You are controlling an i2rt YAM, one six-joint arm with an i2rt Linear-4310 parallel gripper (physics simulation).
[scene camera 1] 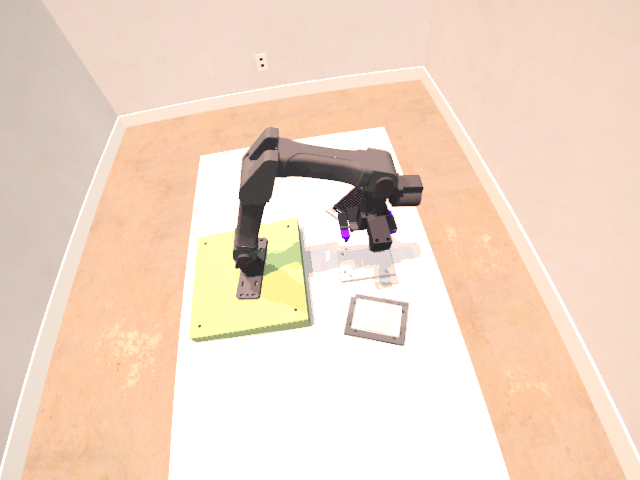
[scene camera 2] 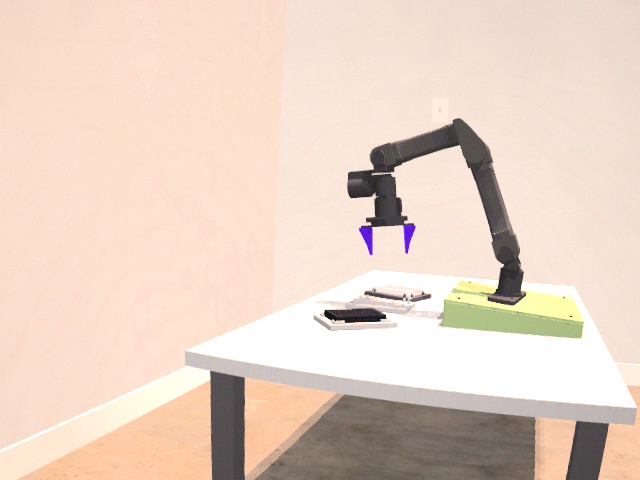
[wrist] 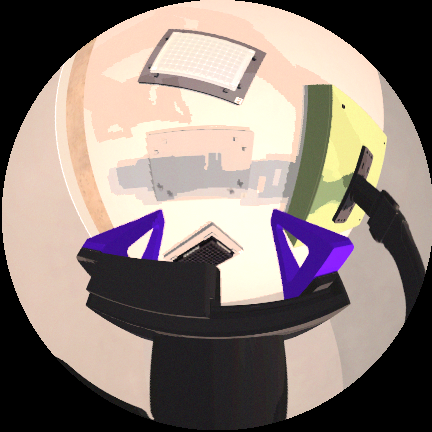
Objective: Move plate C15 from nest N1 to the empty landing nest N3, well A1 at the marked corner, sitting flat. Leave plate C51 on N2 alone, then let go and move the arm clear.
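Observation:
My gripper (scene camera 1: 369, 235) (scene camera 2: 388, 253) (wrist: 217, 214) is open and empty, its purple fingers wide apart, high above the table. A black plate (scene camera 1: 347, 200) (scene camera 2: 355, 314) (wrist: 207, 251) sits on a white nest (scene camera 2: 356, 326) (wrist: 212, 230), turned at an angle. The arm partly hides it in the first scene view, and the gripper body hides part of it in the wrist view. A white plate (scene camera 1: 377, 317) (scene camera 2: 397, 290) (wrist: 202, 57) sits on a grey nest (scene camera 1: 374, 338) (wrist: 252, 75). An empty pale nest (scene camera 1: 361, 271) (scene camera 2: 379, 303) (wrist: 200, 145) lies between them. I cannot read the plate names.
The arm stands on a yellow-green base block (scene camera 1: 281, 304) (scene camera 2: 511, 324) (wrist: 345, 130) beside the nests. The white table (scene camera 1: 320, 403) (scene camera 2: 439, 361) carries everything. The arm's shadow crosses the empty nest. A wall rises beyond the table.

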